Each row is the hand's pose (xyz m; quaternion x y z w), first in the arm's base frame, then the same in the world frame.
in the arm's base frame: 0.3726 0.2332 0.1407 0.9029 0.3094 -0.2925 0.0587
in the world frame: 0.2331 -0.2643 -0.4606 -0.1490 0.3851 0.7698 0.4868
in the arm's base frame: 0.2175 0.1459 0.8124 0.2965 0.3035 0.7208 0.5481
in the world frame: 0.4824 -0.9128 -0.4735 0.8546 0.2489 -0.3674 0.2698
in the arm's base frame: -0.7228 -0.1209 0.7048 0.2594 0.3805 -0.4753 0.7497
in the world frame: 1.1906 -0.8033 0.1998 0.0212 -0.5605 0.7017 0.4393
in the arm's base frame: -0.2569 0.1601 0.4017 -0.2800 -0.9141 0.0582 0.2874
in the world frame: 0.8216 -0.4744 -0.1791 -0.5174 0.1874 -0.0256 0.8346
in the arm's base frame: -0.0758 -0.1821 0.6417 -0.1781 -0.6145 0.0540 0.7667
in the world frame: 0.5760 -0.8233 -0.0197 -0.2782 0.5656 -0.3554 0.6902
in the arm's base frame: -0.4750 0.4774 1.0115 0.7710 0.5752 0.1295 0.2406
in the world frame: 1.2748 -0.9349 -0.4995 -0.6223 0.1514 0.6573 0.3972
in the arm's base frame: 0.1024 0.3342 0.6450 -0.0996 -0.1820 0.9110 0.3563
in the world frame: 0.6236 -0.6858 -0.5461 0.6179 0.2082 0.0459 0.7568
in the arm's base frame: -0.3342 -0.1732 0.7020 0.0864 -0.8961 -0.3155 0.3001
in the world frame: 0.8229 -0.8534 0.0732 -0.7193 0.0245 -0.3961 0.5702
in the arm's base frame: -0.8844 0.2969 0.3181 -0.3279 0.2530 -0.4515 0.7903
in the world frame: 1.4171 -0.2942 0.0007 0.1973 -0.9043 0.2749 0.2602
